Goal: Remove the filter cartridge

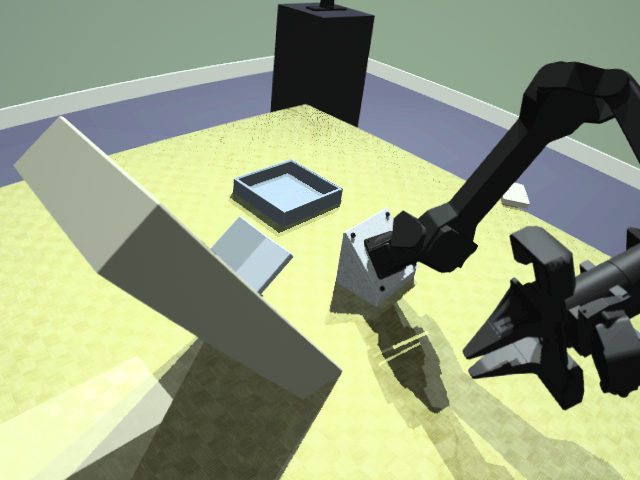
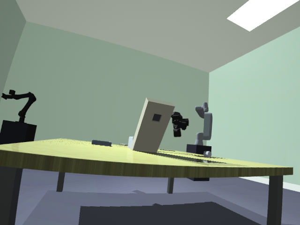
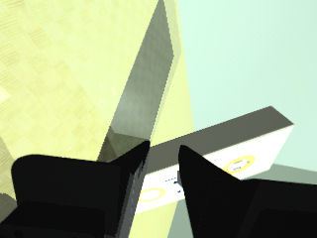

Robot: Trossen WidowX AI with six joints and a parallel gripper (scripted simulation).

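Right now the round filter cartridge is 24 cm to the right of my gripper tip, 16 cm ahead of it and 6 cm above it. From my gripper tip the other things lie so: cream service panel 24 cm to the right, 11 cm ahead, 1 cm below; tray 54 cm to the right, 25 cm behind, 18 cm below.
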